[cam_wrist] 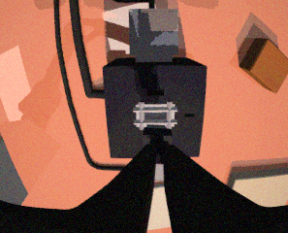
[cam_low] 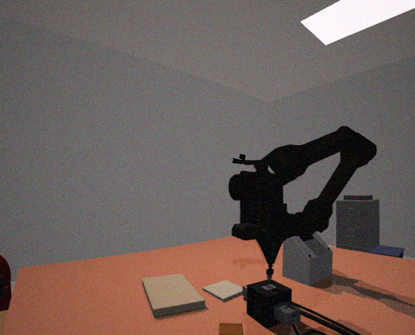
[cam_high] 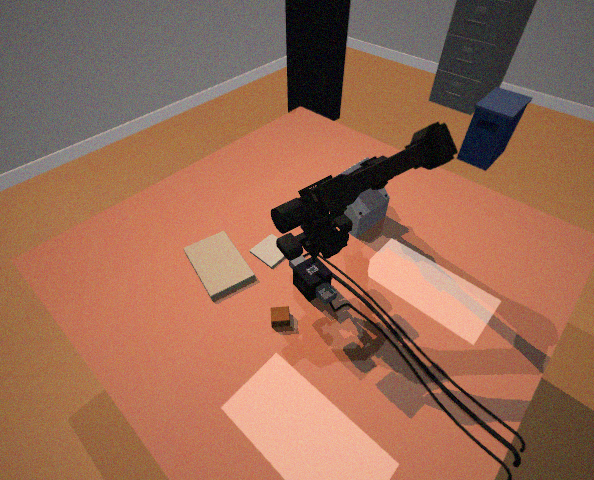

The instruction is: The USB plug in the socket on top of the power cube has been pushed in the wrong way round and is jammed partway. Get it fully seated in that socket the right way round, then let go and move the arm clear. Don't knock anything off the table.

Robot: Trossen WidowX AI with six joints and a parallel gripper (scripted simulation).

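Now: the USB plug 20 mm below my gripper tip. The rest, counted from my gripper tip: pale pad: 180 mm to the right, 130 mm below; then USB socket: 70 mm below; then brown block: 140 mm ahead, 20 mm to the left, 120 mm below.
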